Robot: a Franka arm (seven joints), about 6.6 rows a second.
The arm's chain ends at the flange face. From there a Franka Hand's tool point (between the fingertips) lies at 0.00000 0.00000 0.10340 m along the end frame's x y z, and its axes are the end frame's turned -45 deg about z.
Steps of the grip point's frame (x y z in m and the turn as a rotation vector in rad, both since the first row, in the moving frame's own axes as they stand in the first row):
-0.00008 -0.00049 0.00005 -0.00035 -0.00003 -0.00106
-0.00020 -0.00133 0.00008 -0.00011 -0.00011 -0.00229
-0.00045 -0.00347 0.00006 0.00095 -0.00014 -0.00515
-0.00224 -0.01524 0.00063 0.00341 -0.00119 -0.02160
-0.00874 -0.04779 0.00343 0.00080 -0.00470 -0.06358
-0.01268 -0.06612 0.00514 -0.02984 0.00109 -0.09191
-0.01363 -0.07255 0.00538 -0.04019 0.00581 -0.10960
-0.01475 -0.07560 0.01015 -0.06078 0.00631 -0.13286
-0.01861 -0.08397 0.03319 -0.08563 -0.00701 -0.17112
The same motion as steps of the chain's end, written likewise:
-0.00043 -0.00032 0.00005 -0.00027 0.00023 -0.00106
-0.00108 -0.00082 0.00008 -0.00016 0.00000 -0.00229
-0.00269 -0.00208 0.00006 0.00057 -0.00077 -0.00515
-0.01202 -0.00903 0.00063 0.00157 -0.00325 -0.02160
-0.03958 -0.02791 0.00343 -0.00276 -0.00389 -0.06358
-0.05807 -0.03978 0.00519 -0.02033 0.02187 -0.09191
-0.06443 -0.04399 0.00547 -0.02431 0.03253 -0.10960
-0.06904 -0.04667 0.01034 -0.03852 0.04744 -0.13286
-0.07883 -0.05246 0.03357 -0.06551 0.05559 -0.17112

